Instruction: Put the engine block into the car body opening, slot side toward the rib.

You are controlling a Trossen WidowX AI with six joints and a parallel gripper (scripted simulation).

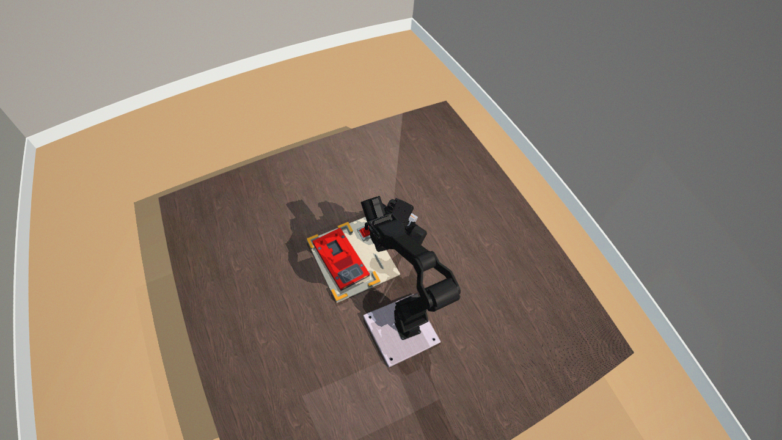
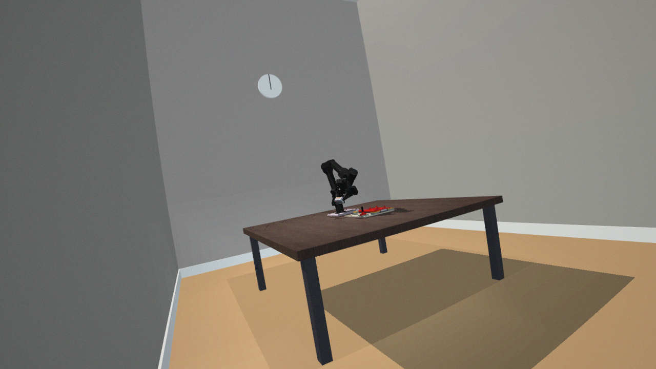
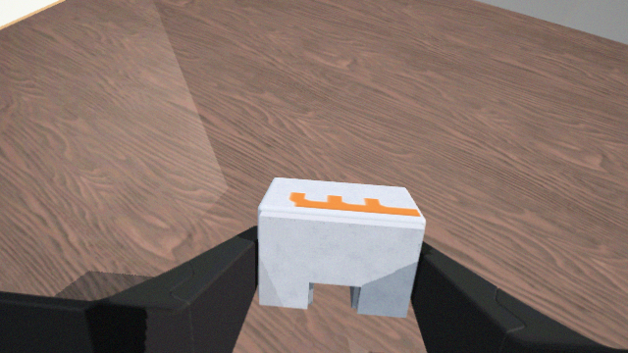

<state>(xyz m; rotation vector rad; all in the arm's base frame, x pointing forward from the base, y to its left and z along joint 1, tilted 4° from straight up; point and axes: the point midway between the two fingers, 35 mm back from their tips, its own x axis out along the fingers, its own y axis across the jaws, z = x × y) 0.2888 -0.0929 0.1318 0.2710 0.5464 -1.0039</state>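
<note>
The dark post is 7 cm ahead of my gripper tip, 12 cm to the left of it and 8 cm below it. The rest, counted from my gripper tip: engine block 1 cm to the left.
</note>
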